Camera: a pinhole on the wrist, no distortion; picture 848 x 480 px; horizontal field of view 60.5 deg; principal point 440.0 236.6 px. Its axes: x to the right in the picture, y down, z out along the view. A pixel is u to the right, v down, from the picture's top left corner.
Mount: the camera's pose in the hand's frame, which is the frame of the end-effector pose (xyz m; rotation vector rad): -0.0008 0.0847 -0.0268 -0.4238 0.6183 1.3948
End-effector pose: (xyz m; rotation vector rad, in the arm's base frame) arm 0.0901 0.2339 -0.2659 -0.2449 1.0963 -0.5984
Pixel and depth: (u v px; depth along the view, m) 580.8 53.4 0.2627
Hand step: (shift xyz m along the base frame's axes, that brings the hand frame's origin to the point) 0.2495 0.1511 -0.1491
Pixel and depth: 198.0 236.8 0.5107
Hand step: 0.5316 0.1327 0.0375
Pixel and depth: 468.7 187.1 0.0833
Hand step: 0.0825 0.0991 -0.0624
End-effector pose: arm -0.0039 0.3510 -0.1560 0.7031 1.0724 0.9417
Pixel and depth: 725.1 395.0 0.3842
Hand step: 0.0390 0.1787 0.4499
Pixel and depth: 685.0 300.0 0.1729
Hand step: 0.0010 0.1158 0.2208
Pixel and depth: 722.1 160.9 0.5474
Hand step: 0.1034 0.3828 0.5165
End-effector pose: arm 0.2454 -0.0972 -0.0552 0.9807 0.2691 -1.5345
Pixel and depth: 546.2 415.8 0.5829
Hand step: 0.3126 -0.3475 0.4590
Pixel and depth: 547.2 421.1 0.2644
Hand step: 0.1900 -0.1574 0.2176
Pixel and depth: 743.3 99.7 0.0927
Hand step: 0.1477 -0.0765 0.0494
